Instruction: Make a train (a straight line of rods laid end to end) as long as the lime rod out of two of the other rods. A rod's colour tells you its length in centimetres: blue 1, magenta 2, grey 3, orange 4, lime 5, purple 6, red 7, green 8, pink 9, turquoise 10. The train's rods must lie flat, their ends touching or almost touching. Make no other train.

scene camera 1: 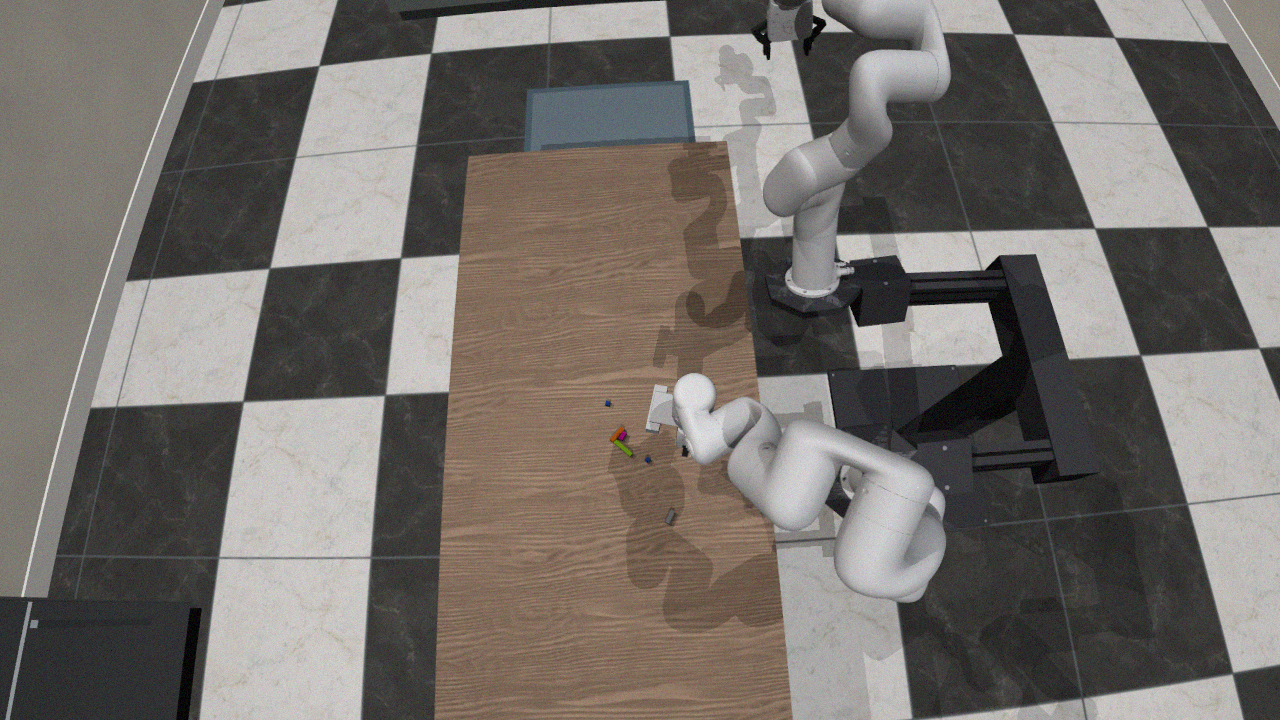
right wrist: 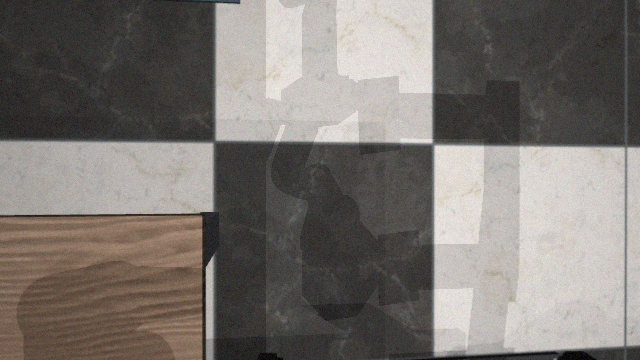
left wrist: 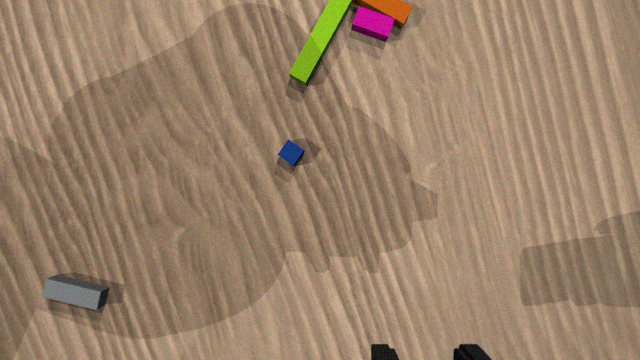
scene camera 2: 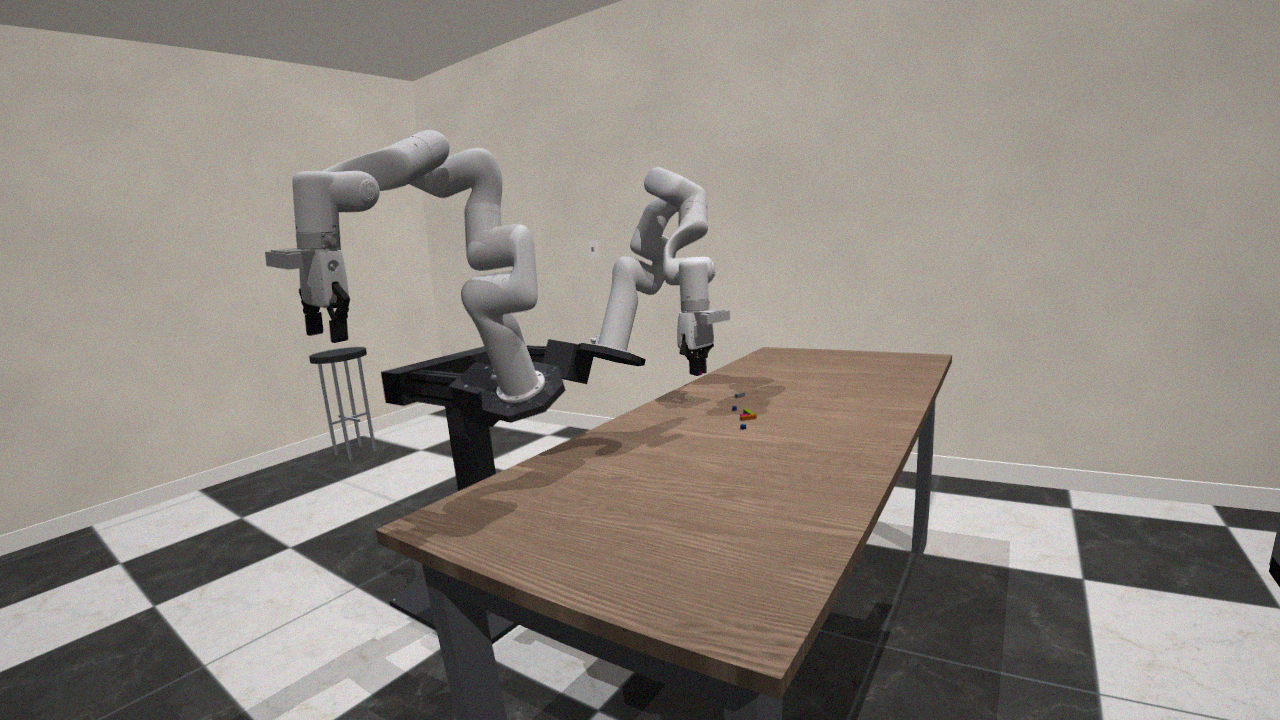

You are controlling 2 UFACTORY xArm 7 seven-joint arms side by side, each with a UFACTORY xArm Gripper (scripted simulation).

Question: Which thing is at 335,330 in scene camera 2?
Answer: My right gripper.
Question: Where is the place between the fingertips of my right gripper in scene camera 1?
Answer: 786,54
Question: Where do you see a grey rod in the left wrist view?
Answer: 65,289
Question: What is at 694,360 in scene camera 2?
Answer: My left gripper.
